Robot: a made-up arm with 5 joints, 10 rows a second.
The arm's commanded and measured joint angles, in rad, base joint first. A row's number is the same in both.
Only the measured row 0 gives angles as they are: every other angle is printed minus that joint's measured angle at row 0.
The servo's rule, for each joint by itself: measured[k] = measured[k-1] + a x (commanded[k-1-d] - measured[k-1]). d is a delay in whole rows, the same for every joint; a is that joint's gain. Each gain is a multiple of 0.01, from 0.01 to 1. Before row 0 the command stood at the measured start. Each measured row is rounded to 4 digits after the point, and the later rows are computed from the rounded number. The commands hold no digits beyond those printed.
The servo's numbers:
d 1
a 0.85 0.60 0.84 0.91 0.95
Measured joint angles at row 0:
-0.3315 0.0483 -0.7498 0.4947 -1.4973
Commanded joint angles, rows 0 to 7:
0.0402 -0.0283 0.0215 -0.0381 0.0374
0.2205 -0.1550 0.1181 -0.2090 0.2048
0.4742 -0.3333 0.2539 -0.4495 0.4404
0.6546 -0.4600 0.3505 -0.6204 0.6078
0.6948 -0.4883 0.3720 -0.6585 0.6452
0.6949 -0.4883 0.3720 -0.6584 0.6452
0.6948 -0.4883 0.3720 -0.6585 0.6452
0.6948 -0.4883 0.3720 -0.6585 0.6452
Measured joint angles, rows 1 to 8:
0.0000 0.0000 0.0000 0.0000 0.0000
0.0342 -0.0170 0.0181 -0.0347 0.0355
0.1926 -0.0998 0.1021 -0.1933 0.1963
0.4320 -0.2399 0.2296 -0.4264 0.4282
0.6212 -0.3720 0.3312 -0.6029 0.5988
0.6838 -0.4418 0.3655 -0.6535 0.6429
0.6932 -0.4697 0.3710 -0.6580 0.6451
0.6946 -0.4809 0.3718 -0.6585 0.6452

